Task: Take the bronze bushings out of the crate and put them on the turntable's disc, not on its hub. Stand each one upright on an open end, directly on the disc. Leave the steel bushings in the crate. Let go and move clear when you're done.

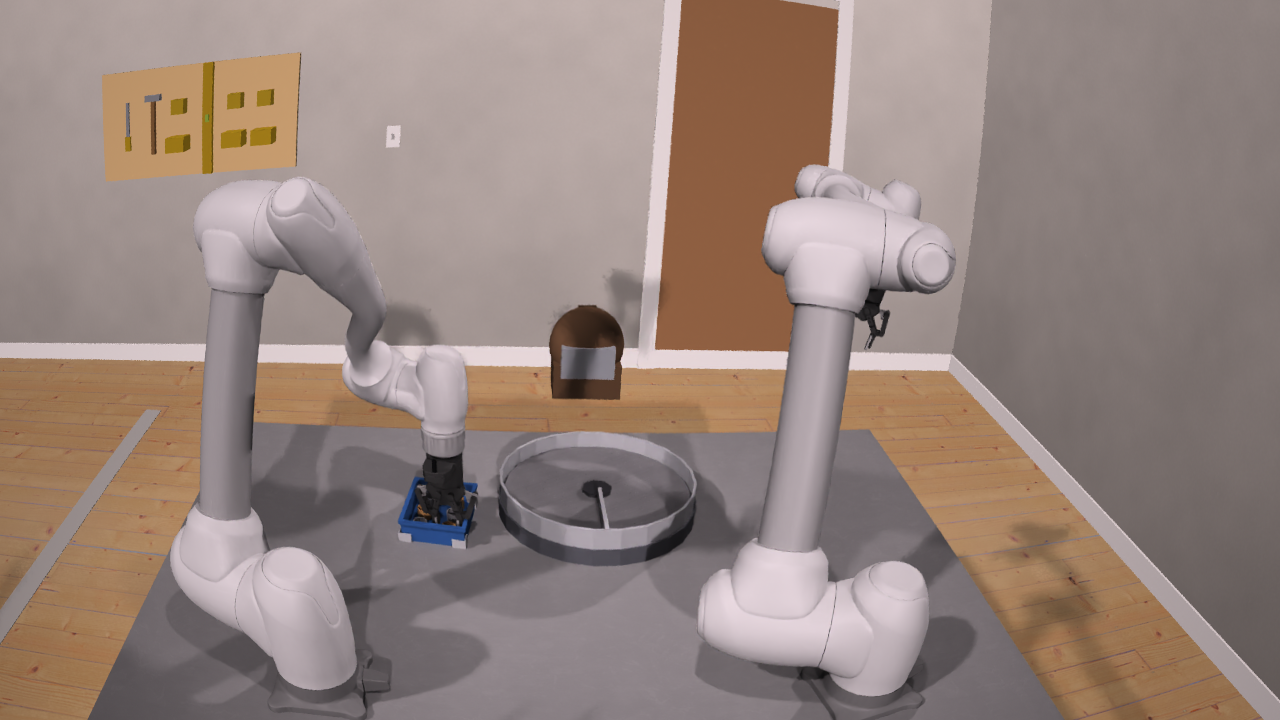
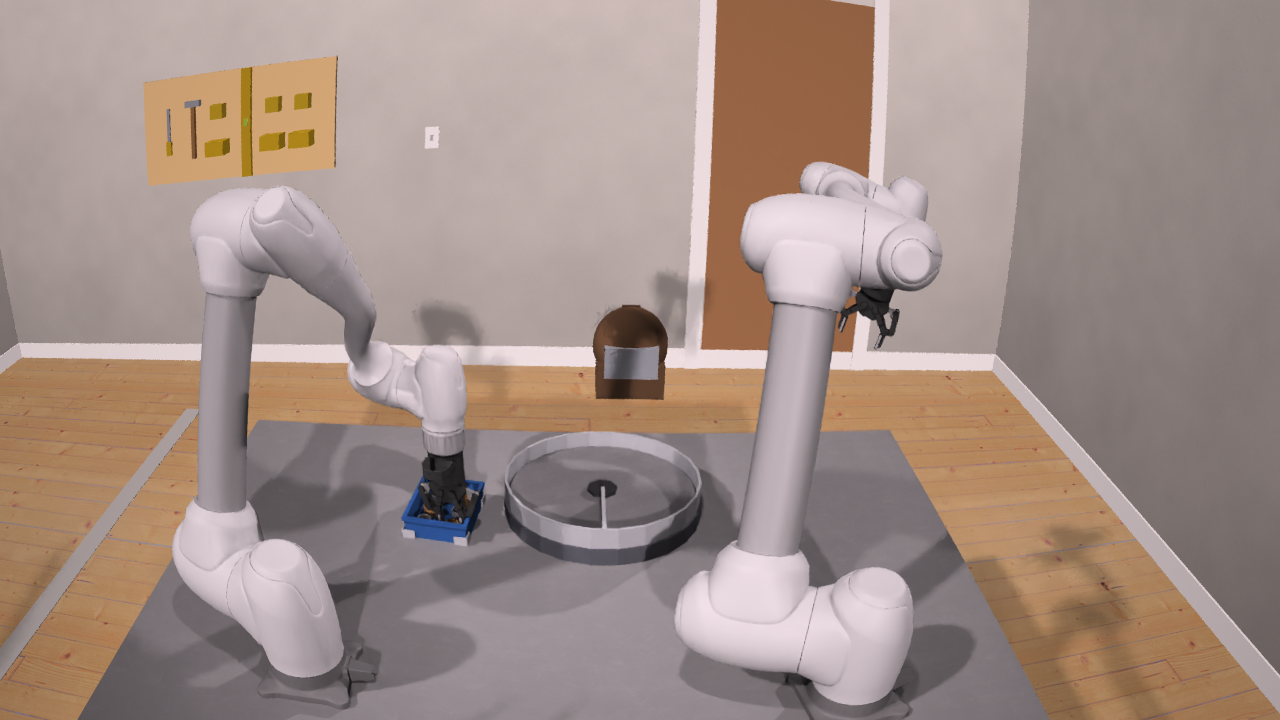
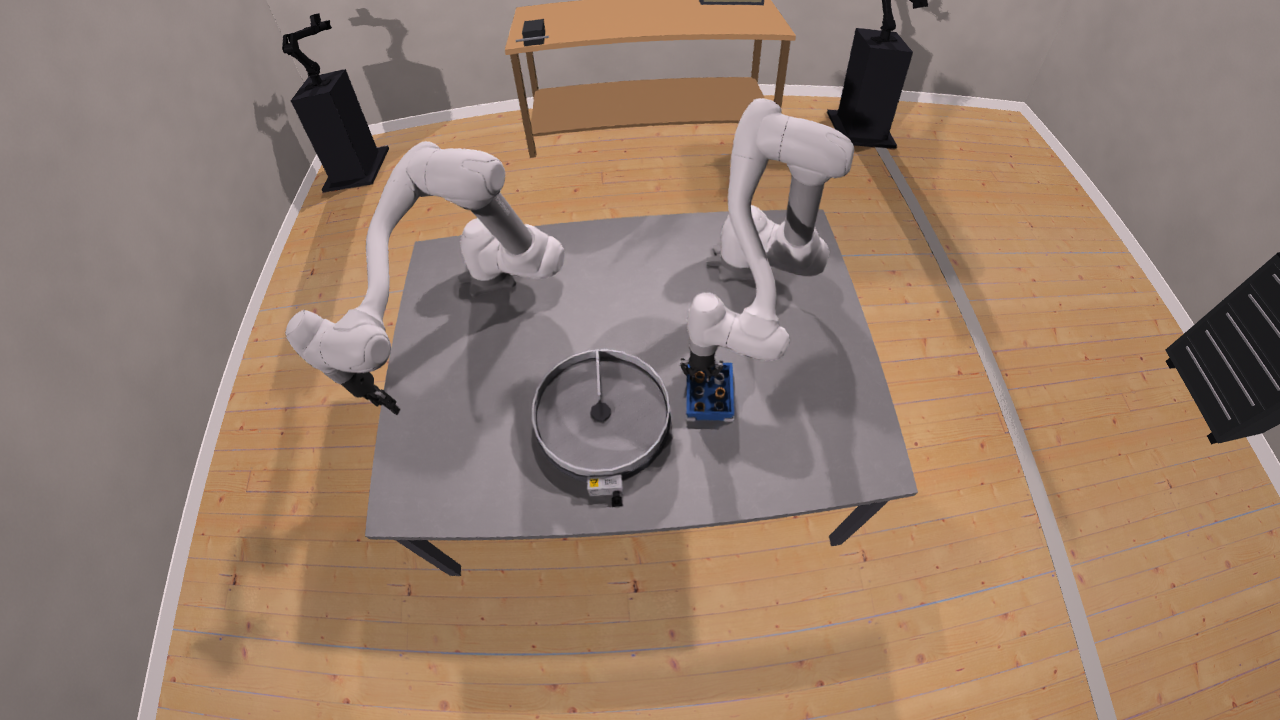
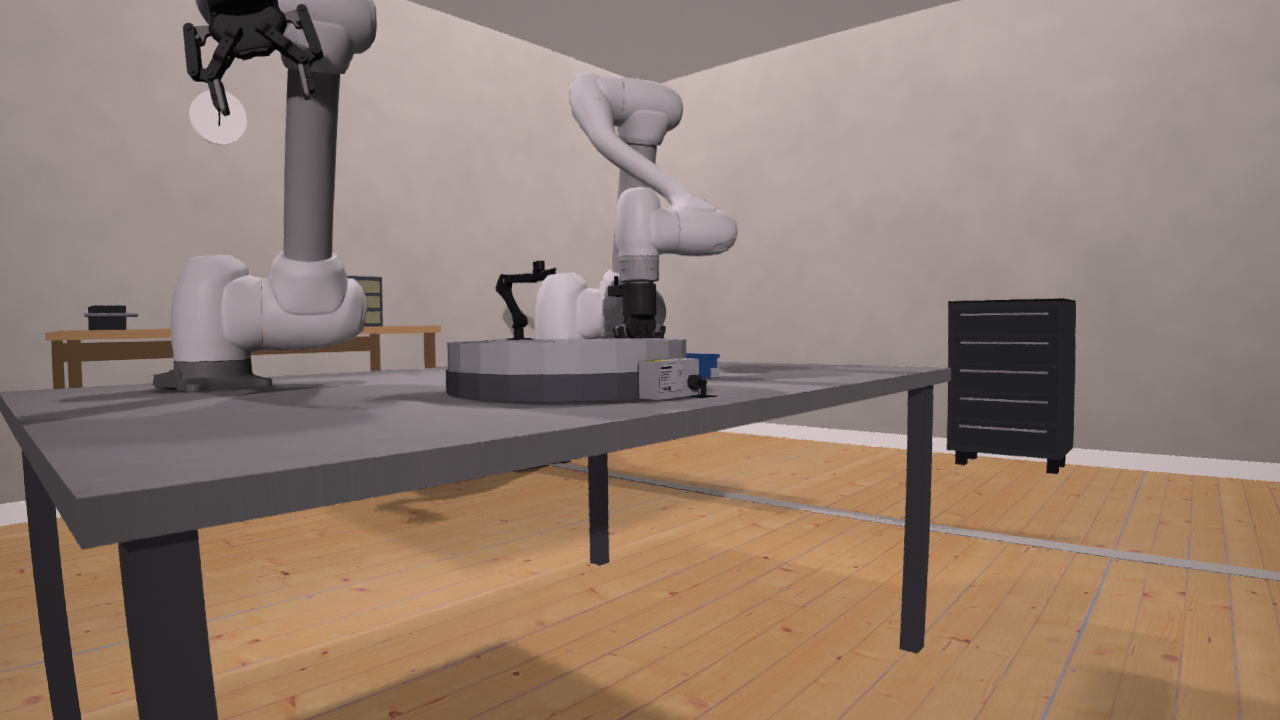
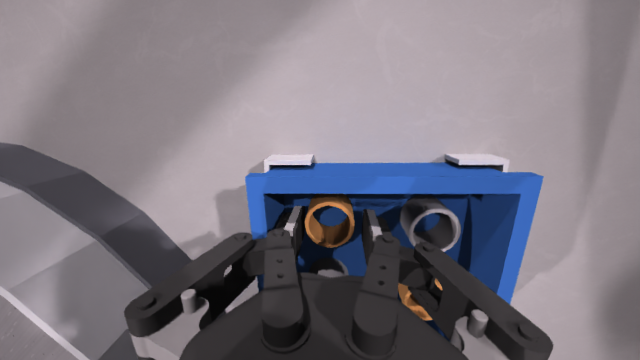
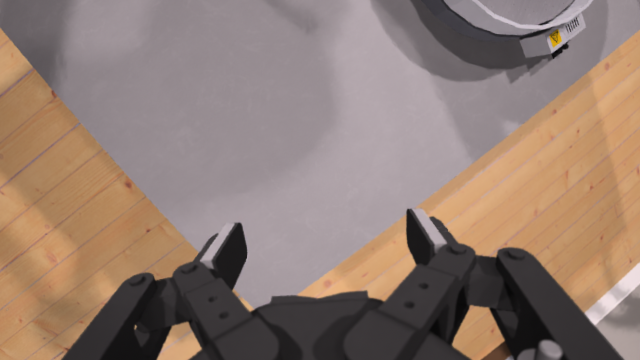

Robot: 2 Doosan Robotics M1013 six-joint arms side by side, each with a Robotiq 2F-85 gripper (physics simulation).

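The blue crate (image 1: pixel 434 534) (image 3: pixel 732 398) (image 5: pixel 395 183) holds upright bushings. My left gripper (image 1: pixel 444 512) (image 3: pixel 702 370) (image 5: pixel 333 219) is open over the crate, its fingers on either side of a bronze bushing (image 5: pixel 329 238) in the corner; their exact height beside it is unclear. A steel bushing (image 5: pixel 407 215) stands to the right, another steel one and a second bronze bushing (image 5: pixel 412 302) are partly hidden by the gripper. The turntable's disc (image 3: pixel 626 438) shows no bushing around its dark hub (image 1: pixel 593 488) (image 3: pixel 600 412). My right gripper (image 2: pixel 861 336) (image 4: pixel 266 102) (image 6: pixel 324 231) is open and empty, high beyond the table's side.
A raised rim (image 1: pixel 595 538) (image 3: pixel 535 420) encloses the turntable, and a thin bar (image 1: pixel 603 510) (image 3: pixel 598 371) runs from hub to rim. A control box (image 3: pixel 604 485) (image 4: pixel 666 377) stands against the turntable's outer side. The grey table (image 3: pixel 805 447) carries both arms.
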